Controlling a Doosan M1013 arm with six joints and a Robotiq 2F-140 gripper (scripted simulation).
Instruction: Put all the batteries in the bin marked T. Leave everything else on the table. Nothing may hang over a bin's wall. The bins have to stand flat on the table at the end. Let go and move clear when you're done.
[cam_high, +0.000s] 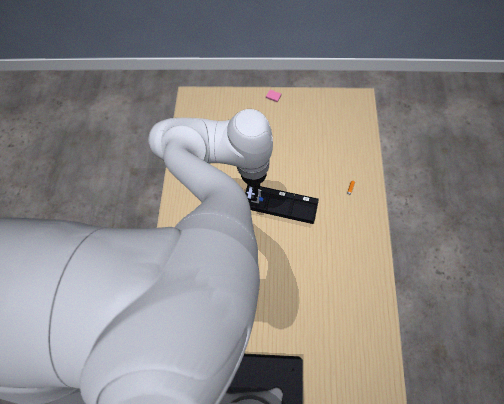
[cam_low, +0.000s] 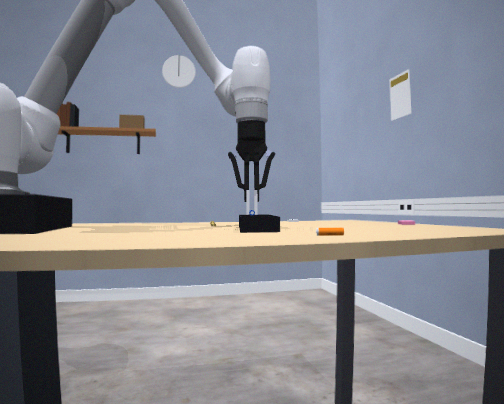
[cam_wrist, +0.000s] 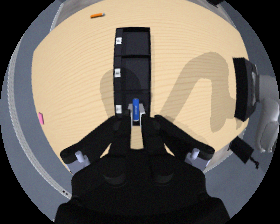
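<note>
The orange battery is 20 mm ahead of my hand, 340 mm to the right of it and 60 mm below it. The rest, counted from my hand: blue battery 30 mm below; small brass piece 80 mm behind, 100 mm to the left, 60 mm below; black bin 20 mm behind, 80 mm to the right, 50 mm below.
</note>
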